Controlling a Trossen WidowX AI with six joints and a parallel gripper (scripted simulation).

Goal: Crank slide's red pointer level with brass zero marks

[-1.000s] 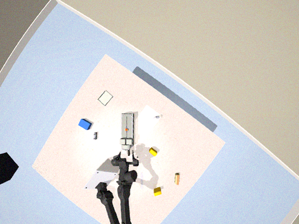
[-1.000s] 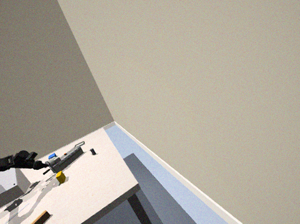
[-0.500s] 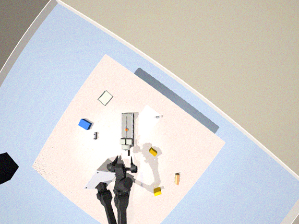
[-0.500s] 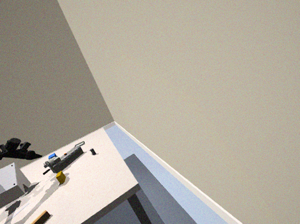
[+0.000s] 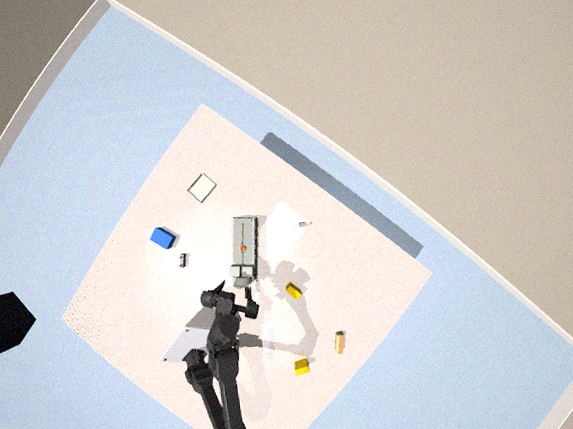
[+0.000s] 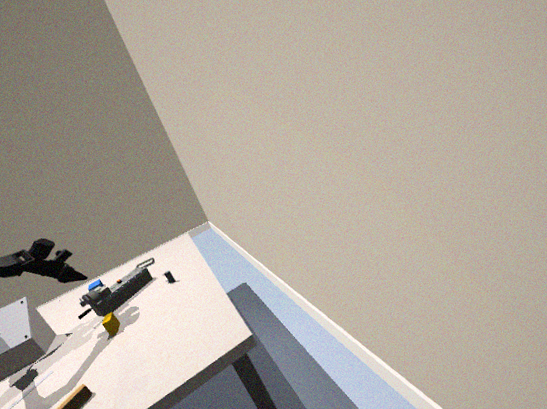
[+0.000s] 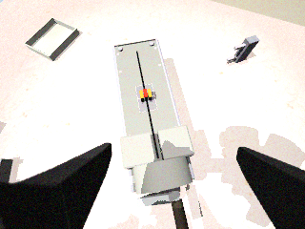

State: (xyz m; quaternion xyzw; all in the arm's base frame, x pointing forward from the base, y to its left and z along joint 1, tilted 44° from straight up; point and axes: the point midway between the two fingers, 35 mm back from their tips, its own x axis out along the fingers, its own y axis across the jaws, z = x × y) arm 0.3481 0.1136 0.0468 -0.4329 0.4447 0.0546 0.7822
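Now: the crank 120 mm below my gripper tip, 50 mm behind it and 40 mm to the right of it. Round my gripper tip: blue block 380 mm to the left, 180 mm below, 150 mm behind; then dark brown crank handle 130 mm below, 50 mm to the right, 50 mm behind; then red pointer 110 mm below, 80 mm to the left, 80 mm ahead.
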